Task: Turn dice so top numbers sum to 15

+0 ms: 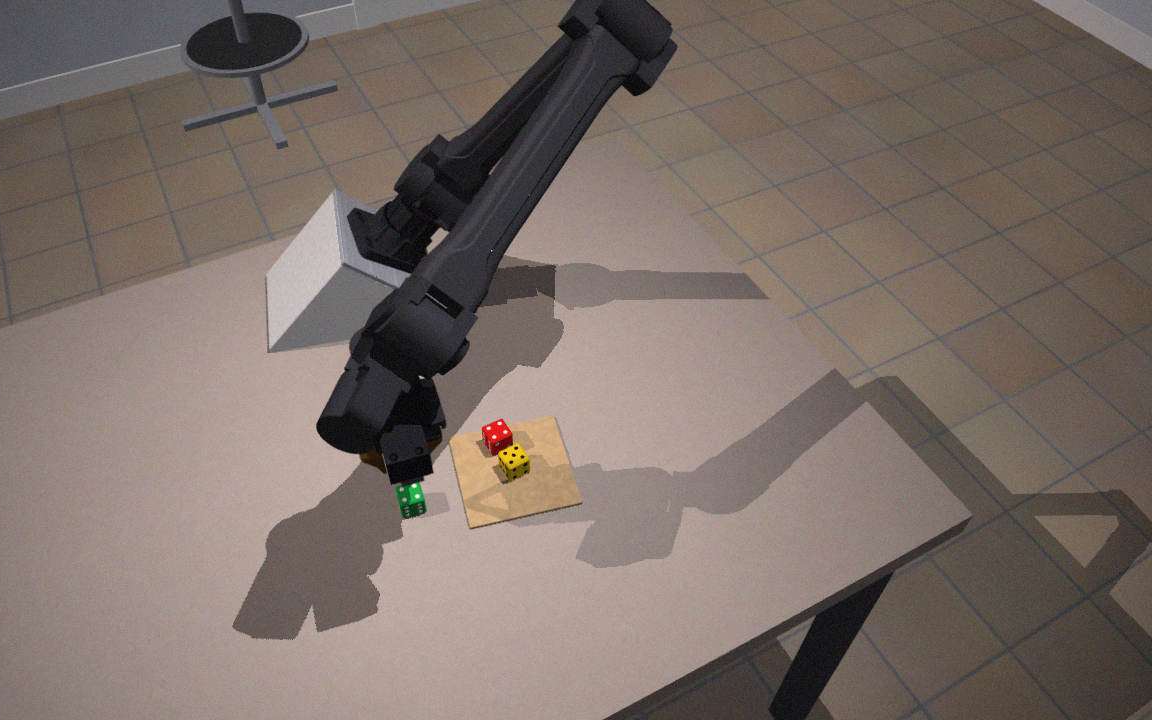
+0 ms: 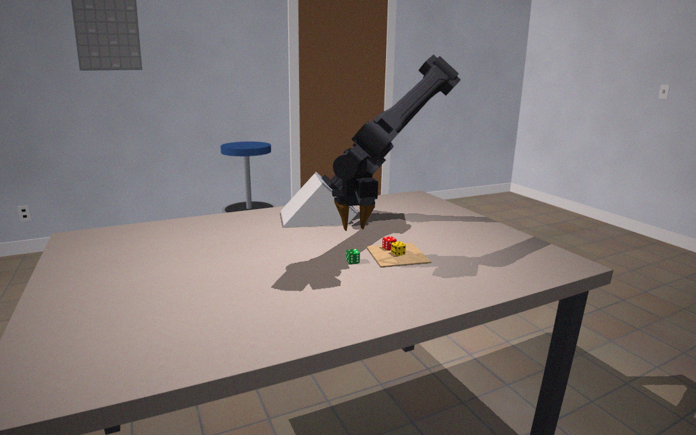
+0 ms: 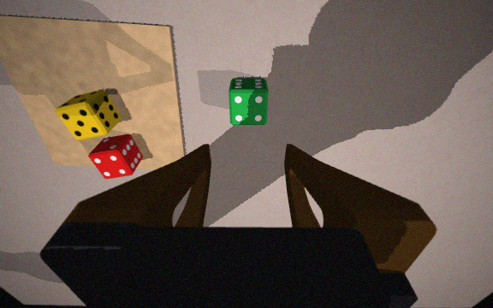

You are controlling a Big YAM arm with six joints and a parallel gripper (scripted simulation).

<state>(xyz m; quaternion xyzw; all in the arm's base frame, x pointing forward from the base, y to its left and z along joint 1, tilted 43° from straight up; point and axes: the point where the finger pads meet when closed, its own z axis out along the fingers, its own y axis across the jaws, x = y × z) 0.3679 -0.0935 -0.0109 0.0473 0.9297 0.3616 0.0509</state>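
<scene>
My gripper is now 80 mm above the green die. Round my hand: yellow die: 130 mm to the left, 80 mm below; tan mat: 130 mm to the left, 100 mm below, 10 mm behind; red die: 130 mm to the left, 80 mm below, 50 mm behind.
</scene>
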